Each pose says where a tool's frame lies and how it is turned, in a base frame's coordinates. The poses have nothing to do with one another.
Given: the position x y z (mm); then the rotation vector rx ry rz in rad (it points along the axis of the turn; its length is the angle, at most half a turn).
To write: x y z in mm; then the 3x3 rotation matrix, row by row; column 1 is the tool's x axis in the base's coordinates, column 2 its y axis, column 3 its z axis. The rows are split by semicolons. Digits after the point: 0 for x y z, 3 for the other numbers.
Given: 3 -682 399 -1.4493 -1.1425 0.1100
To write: 3 -682 399; 0.509 0.560 -0.654; 0.675 0.212 0.707; 0.535 -0.801 -0.270
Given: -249 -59 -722 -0.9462 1.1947 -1.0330
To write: -249 -59 -722; 0.068 0.118 0.991; -0.963 0.266 0.034; -0.260 -0.957 0.132
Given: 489 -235 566 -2.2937 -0.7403 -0.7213
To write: 489 -235 566; 0.694 0.654 0.301; 0.318 -0.654 0.687; 0.646 -0.381 -0.662
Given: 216 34 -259 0.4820 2.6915 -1.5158
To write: 216 34 -259; -0.952 0.273 -0.136; 0.258 0.482 -0.837; -0.163 -0.832 -0.530
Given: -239 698 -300 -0.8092 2.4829 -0.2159
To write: -239 698 -300; -0.689 -0.505 0.519; -0.587 0.809 0.008; -0.424 -0.300 -0.855
